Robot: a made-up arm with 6 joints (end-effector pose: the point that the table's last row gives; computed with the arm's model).
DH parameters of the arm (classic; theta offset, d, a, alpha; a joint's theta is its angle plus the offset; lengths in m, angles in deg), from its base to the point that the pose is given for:
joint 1: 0 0.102 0 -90
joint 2: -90 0 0.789 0
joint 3: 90 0.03 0 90
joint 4: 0 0.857 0 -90
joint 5: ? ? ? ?
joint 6: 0 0.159 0 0
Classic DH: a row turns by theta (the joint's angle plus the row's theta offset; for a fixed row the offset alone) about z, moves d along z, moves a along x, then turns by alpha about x.
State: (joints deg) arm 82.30 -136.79 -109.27 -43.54 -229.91 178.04
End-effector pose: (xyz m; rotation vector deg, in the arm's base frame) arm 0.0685 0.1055 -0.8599 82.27 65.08 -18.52
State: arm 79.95 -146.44 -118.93 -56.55 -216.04 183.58
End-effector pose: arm 0.0972 0.2730 -0.6657 96.10 42.29 -4.59
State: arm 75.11 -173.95 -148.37 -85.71 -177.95 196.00
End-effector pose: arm 0.0537 0.3409 -0.1298 138.18 -33.55 -3.89
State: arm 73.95 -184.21 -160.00 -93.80 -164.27 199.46
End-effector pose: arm -0.0004 0.2626 -0.0083 152.51 -57.78 -21.08
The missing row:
joint 5: 0 0 0 90
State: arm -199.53 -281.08 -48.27 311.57 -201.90 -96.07
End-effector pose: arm -1.0977 0.4046 0.8439 -165.54 -48.25 -33.52
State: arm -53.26 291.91 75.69 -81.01 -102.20 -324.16
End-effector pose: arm -0.2401 0.6284 1.2158 -109.03 -3.60 -63.27
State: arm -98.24 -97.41 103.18 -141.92 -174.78 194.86
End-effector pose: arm 0.1390 0.6880 0.6942 108.55 141.00 4.69
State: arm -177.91 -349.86 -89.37 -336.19 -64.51 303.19
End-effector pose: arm 0.7932 0.0569 0.9226 -144.28 -76.14 -63.91
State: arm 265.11 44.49 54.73 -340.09 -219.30 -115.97
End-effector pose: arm -0.0435 -1.2631 0.4538 -33.11 126.73 66.01
